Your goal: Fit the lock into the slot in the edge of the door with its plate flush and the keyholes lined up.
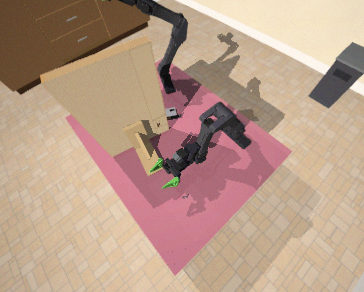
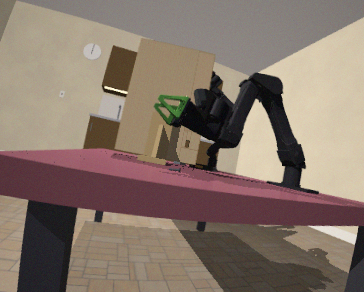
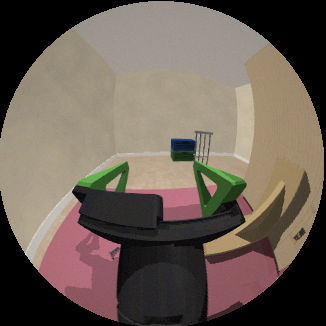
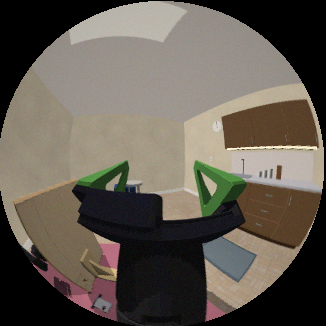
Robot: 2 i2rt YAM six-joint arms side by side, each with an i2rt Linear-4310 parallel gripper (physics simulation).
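Frame: origin at the left arm's base, x ahead, y left, z up, level; millimetres.
Where they show: left gripper, fingertip midpoint: (image 1: 155, 179) (image 2: 156, 101) (image 3: 160, 164); right gripper, fingertip midpoint: (image 4: 160, 163); left arm's base, origin of the base link: (image 1: 235, 135) (image 2: 290, 188); right arm's base, origin of the base link: (image 1: 167, 83).
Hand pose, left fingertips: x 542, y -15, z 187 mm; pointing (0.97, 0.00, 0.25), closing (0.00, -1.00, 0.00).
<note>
Things, the pixels of their top centre, and the offset from my left fingertips. Level surfaces: height alone.
- door, middle of its top: (image 1: 96, 57) (image 4: 50, 187) (image 2: 178, 48) dx -74, dy -329, dz +395 mm
- pink table, its level: dz -187 mm
- silver lock, middle of its top: (image 2: 203, 164) (image 1: 169, 111) dx -340, dy -377, dz -161 mm
- key, middle of its top: (image 2: 175, 167) (image 3: 113, 248) (image 1: 184, 197) dx -68, dy +107, dz -177 mm
The door (image 1: 105, 95) (image 2: 160, 85) (image 3: 282, 110) (image 4: 57, 235) stands upright in a wooden stand (image 1: 144, 150) (image 3: 267, 215) on the pink table (image 1: 165, 230). Its keyhole (image 1: 158, 125) (image 2: 187, 144) (image 3: 299, 234) shows low on the face; the edge slot cannot be made out. The silver lock (image 1: 171, 113) (image 4: 102, 304) lies on the table beside the door's keyhole end, its dark plate at one end. My left gripper (image 1: 157, 179) (image 2: 158, 101) (image 3: 160, 164) is open and empty above the table, near the stand. My right gripper (image 4: 160, 163) is open and empty, facing the room, away from the lock.
A small metal piece, perhaps a key (image 1: 185, 196) (image 2: 174, 169) (image 3: 114, 252), lies on the table beyond the left gripper. The right arm (image 1: 175, 45) rises behind the door. A brown cabinet (image 1: 30, 40) and a grey bin (image 1: 330, 82) stand off the table.
</note>
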